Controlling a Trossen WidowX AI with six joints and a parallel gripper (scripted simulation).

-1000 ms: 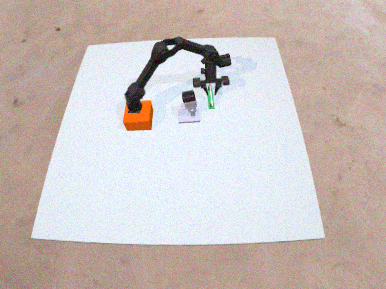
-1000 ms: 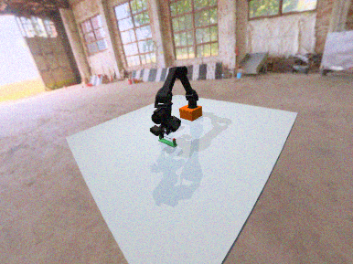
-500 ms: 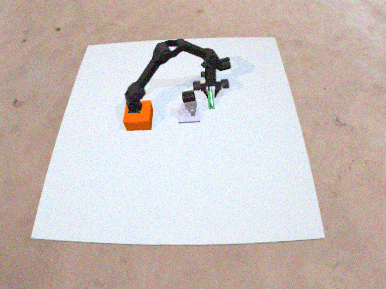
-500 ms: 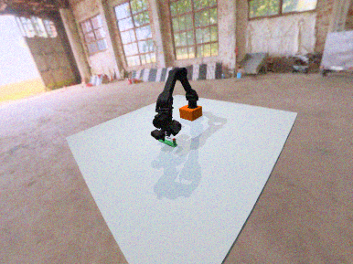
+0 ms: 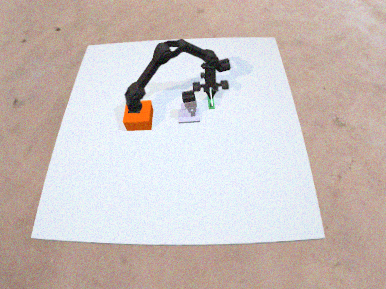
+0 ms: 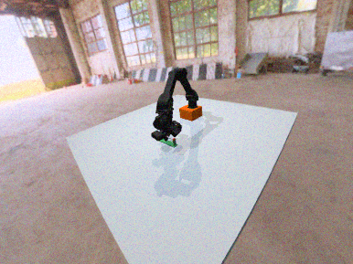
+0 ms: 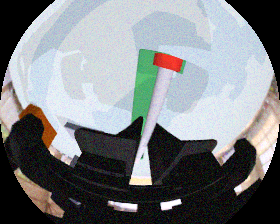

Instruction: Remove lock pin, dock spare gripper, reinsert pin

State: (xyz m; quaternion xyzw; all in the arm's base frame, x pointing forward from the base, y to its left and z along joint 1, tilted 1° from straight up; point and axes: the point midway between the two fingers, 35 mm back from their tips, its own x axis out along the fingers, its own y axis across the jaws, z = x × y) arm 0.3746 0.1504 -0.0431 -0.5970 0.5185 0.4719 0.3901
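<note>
Now: gripper tip 10 mm to the right of the green bar and 10 mm below it. From my gripper tip the other things lie so: spare gripper: 100 mm behind, 120 mm to the right, 110 mm above; mount: 100 mm behind, 110 mm to the right, 40 mm above.
</note>
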